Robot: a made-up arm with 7 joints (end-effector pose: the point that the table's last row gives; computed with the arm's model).
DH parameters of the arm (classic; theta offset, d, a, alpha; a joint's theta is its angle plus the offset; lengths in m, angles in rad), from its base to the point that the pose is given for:
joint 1: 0 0.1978 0 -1.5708
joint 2: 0 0 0 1.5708
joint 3: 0 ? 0.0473 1.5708
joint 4: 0 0 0.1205 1.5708
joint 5: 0 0.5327 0 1.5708
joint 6: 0 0 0.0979 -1.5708
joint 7: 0 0.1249 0 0
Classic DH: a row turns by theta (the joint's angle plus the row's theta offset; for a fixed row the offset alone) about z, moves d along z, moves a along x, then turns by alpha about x.
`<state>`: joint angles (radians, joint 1 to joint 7).
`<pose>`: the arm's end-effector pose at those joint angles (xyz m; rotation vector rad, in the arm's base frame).
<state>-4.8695 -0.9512 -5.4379 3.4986 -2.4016 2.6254 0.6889</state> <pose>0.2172 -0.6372 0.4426 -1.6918 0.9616 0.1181</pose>
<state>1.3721 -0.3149 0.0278 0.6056 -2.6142 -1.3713 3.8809</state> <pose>-0.0138 0.3365 0.1820 2.7766 0.6065 -0.9239</pose>
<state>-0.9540 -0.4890 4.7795 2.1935 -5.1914 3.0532 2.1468</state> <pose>-0.3679 -0.0648 0.7523 0.1799 2.1461 0.3811</pose>
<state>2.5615 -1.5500 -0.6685 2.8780 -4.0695 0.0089 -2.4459</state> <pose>0.8520 -0.3682 0.2932 -0.3528 1.3916 -1.1221</pose>
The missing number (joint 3, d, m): 0.2642
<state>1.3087 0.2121 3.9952 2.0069 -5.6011 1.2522 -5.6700</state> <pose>0.4306 -0.3618 0.8550 -1.8662 1.6228 -1.2567</pose>
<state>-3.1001 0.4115 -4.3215 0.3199 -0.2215 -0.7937 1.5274</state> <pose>0.2838 -0.4200 0.1262 -0.5114 2.0186 -1.4806</pose>
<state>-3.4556 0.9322 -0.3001 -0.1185 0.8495 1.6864 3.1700</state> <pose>0.2183 -0.1713 -0.0395 0.1916 -1.4081 2.0951</pose>
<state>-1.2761 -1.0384 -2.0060 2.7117 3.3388 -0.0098 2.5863</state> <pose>-0.5019 0.6894 0.5461 -0.8426 -0.9402 -0.2197</pose>
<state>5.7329 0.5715 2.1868 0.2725 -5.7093 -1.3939 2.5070</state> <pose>0.0204 0.4222 0.1941 -0.7163 1.3923 0.8938</pose>
